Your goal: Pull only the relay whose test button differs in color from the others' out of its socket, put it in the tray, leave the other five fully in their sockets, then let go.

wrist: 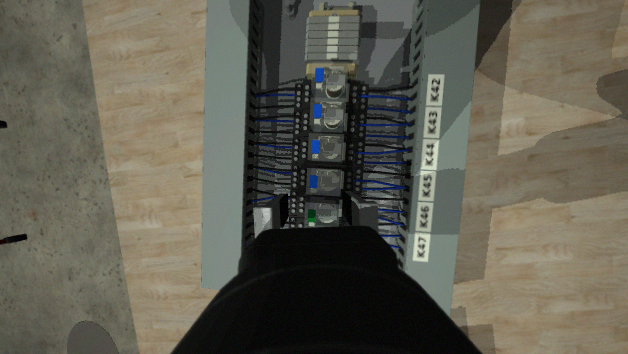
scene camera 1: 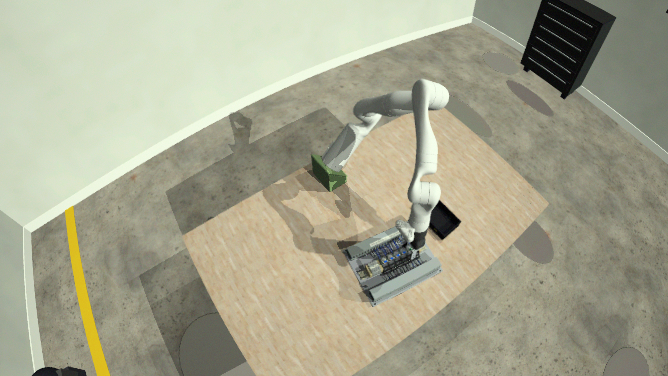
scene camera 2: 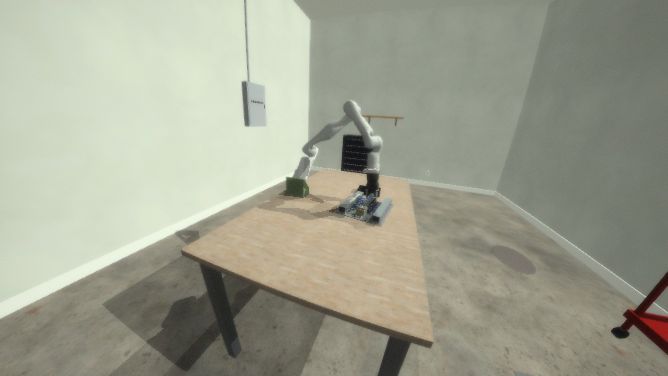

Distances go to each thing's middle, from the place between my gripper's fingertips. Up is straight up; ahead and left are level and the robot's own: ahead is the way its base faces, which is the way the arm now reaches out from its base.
I see my gripper 10 mm past the grey panel (scene camera 1: pixel 358 264), 50 mm to the left of it and 40 mm above it.
